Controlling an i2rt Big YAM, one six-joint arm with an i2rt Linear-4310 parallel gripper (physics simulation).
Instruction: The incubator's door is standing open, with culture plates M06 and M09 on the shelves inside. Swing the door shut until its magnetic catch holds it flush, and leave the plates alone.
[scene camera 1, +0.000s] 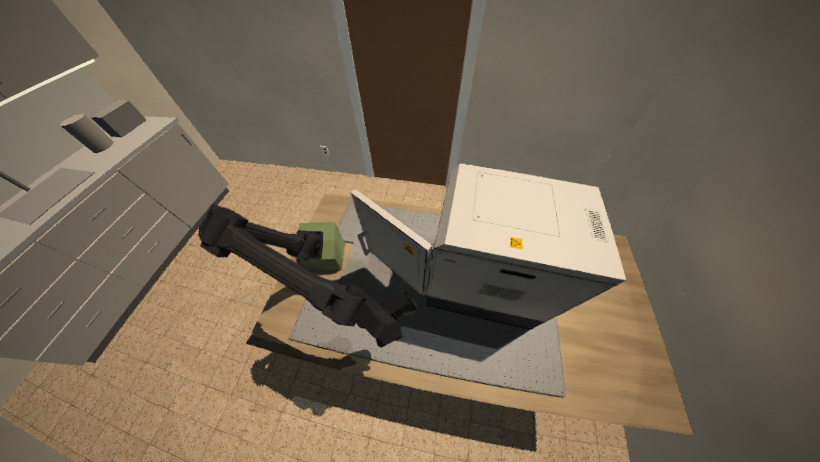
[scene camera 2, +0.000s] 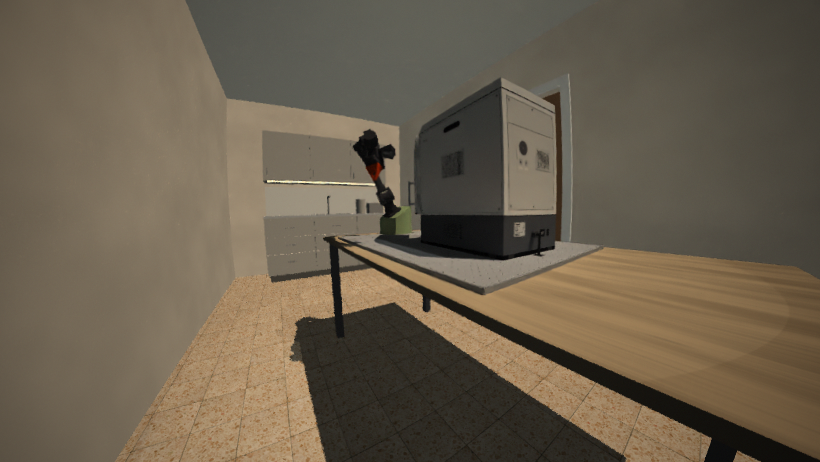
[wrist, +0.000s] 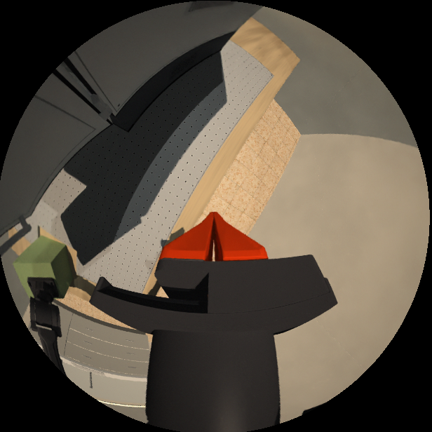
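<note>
The white incubator stands on the table with its door swung open at a wide angle. The door's outer face, with a handle and yellow label, shows in scene camera 1. Plates M06 and M09 are hidden. My gripper is shut and empty, its red fingertips together and pointing down. It hangs above the near long edge of the table, off the incubator's side wall and the door's hinge edge, apart from both. In scene camera 1 its fingers are mostly hidden beneath the wrist.
The perforated grey mat lies on the wooden table under the incubator. The green arm base stands near the door's free edge. Cabinets stand beyond.
</note>
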